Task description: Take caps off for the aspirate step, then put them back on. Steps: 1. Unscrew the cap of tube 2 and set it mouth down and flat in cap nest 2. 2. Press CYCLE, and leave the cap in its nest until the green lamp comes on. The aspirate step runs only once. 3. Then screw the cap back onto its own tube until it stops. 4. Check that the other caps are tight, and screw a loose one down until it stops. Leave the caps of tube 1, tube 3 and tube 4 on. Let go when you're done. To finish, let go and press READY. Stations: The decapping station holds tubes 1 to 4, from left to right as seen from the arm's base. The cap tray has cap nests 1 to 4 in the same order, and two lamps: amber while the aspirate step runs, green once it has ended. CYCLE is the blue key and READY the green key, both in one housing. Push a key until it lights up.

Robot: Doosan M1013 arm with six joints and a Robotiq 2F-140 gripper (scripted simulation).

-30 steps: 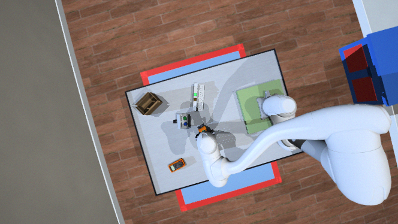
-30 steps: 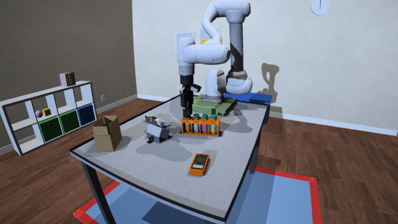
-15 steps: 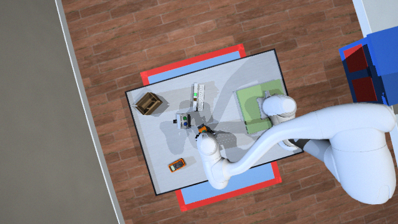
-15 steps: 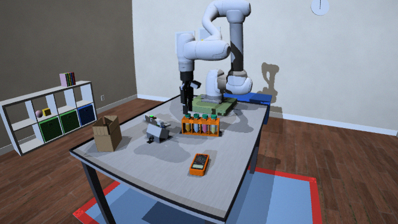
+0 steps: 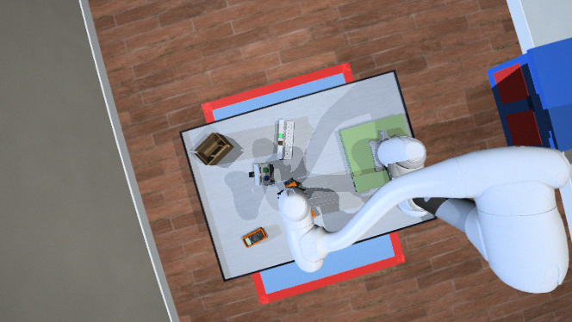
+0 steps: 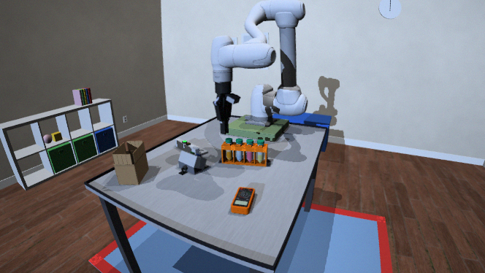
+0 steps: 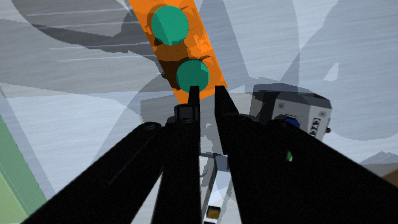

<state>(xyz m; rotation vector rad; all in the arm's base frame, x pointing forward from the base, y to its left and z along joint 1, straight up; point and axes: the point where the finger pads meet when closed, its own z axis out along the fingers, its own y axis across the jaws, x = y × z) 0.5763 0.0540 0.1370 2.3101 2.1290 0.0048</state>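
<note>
My gripper is now 120 mm to the left of the green key, 120 mm above it and 110 mm short of it. The rest, counted from my hand: blue key (120 mm below, 120 mm ahead, 80 mm to the right); then key housing (130 mm below, 130 mm ahead, 100 mm to the right).
</note>
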